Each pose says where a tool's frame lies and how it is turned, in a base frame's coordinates. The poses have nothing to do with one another.
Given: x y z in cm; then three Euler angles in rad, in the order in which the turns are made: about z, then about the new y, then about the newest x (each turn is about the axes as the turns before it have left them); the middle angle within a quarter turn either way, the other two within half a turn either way.
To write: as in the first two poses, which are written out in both.
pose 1, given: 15.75, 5.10, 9.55, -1.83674, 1.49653, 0.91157
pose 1, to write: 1.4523, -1.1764, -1.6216, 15.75, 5.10, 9.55
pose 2, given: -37.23, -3.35, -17.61, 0.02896, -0.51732, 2.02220
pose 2, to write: 1.9722, 0.2441, 0.4616, -37.23, -3.35, -17.61
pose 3, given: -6.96, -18.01, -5.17, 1.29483, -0.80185, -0.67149
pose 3, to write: 0.5992, -0.8510, 1.2793, -6.96, -18.01, -5.17
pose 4, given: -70.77, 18.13, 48.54, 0.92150, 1.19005, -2.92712
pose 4, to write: 2.1196, -0.8009, -1.2421, -70.77, 18.13, 48.54
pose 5, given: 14.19, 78.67, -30.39, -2.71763, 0.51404, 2.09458
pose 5, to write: -2.0257, -0.1325, 2.4992, 14.19, 78.67, -30.39
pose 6, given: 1.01, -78.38, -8.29, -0.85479, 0.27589, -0.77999
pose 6, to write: -0.4322, 0.7177, -0.5765, 1.01, -78.38, -8.29
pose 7, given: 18.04, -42.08, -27.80, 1.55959, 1.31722, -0.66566
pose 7, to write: -1.3194, -0.6548, 1.5673, 18.04, -42.08, -27.80
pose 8, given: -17.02, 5.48, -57.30, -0.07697, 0.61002, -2.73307
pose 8, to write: -2.6158, -0.5163, 0.3491, -17.02, 5.48, -57.30
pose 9, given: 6.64, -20.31, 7.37, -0.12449, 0.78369, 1.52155
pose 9, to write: 1.5358, -0.0897, -0.7874, 6.64, -20.31, 7.37
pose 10, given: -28.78, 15.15, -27.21, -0.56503, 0.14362, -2.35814
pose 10, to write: -2.3938, 0.2966, 0.5074, -28.78, 15.15, -27.21
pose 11, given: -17.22, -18.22, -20.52, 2.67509, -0.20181, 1.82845
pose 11, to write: -1.8453, 0.3999, -2.8239, -17.22, -18.22, -20.52
